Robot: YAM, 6 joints.
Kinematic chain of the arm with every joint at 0, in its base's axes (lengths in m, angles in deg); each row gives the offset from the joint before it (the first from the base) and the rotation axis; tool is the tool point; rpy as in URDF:
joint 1: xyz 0 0 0.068 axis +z
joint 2: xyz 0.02 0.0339 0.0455 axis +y
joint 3: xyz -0.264 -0.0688 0 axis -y
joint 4: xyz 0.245 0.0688 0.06 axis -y
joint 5: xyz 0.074 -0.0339 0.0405 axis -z
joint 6: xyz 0.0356 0 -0.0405 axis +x
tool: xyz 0 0 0 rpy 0 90 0
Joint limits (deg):
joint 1: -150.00..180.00
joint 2: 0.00..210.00
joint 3: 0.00..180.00
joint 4: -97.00..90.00
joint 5: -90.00..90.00
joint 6: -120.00..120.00
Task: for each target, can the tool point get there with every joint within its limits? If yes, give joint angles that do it. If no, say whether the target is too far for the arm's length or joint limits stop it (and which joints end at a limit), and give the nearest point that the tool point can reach.
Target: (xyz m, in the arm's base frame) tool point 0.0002 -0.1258 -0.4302
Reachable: no: joint limits stop it (at a limit: joint 2) | nearest point 0.0002 -0.1452 -0.3652 | short by 0.068 m
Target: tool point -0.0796 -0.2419 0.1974
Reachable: yes | joints -101.15 77.33 38.33 -7.63 61.64 -30.06
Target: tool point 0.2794 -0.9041 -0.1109
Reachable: no: too far | nearest point 0.1855 -0.6002 -0.0339 | short by 0.327 m
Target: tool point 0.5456 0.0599 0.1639
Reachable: yes | joints 7.87 141.56 119.61 -25.18 25.53 -7.67
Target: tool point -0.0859 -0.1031 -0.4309
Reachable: no: joint limits stop it (at a limit: joint 2) | nearest point -0.0972 -0.1167 -0.3672 | short by 0.066 m
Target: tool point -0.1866 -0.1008 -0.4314
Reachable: no: joint limits stop it (at a limit: joint 1, joint 2) | nearest point -0.1888 -0.1062 -0.3788 | short by 0.053 m
